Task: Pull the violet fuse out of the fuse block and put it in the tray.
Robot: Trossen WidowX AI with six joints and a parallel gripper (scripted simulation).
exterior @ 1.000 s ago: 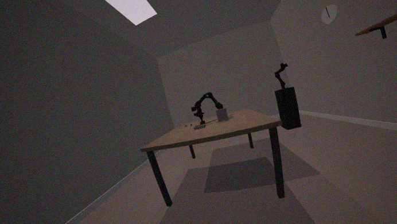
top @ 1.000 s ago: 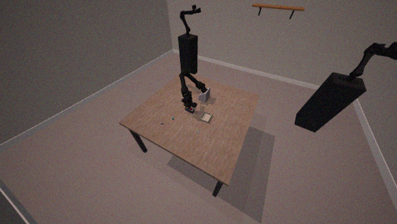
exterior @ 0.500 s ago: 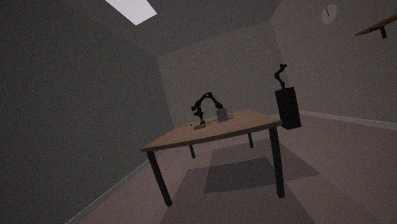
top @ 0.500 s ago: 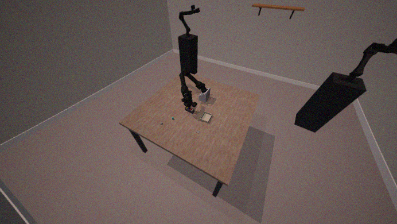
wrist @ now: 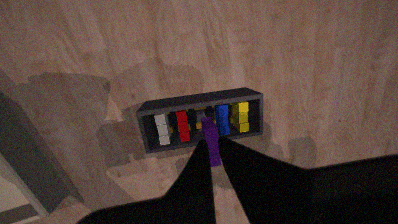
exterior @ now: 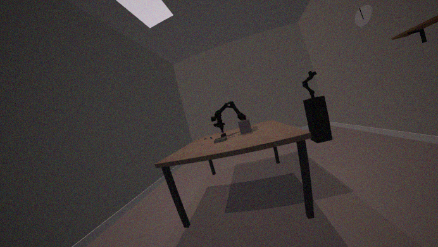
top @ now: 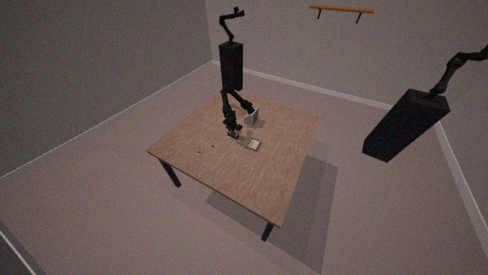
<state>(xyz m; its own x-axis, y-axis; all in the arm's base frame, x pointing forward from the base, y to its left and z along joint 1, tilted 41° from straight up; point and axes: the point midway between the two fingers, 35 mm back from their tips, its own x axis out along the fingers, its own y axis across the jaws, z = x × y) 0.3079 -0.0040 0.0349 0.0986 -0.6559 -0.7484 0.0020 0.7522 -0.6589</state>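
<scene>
The grey tray is 20 mm behind my gripper tip, 230 mm to the left of it and 70 mm below it. The rest, counted from my gripper tip: violet fuse: 10 mm below.
</scene>
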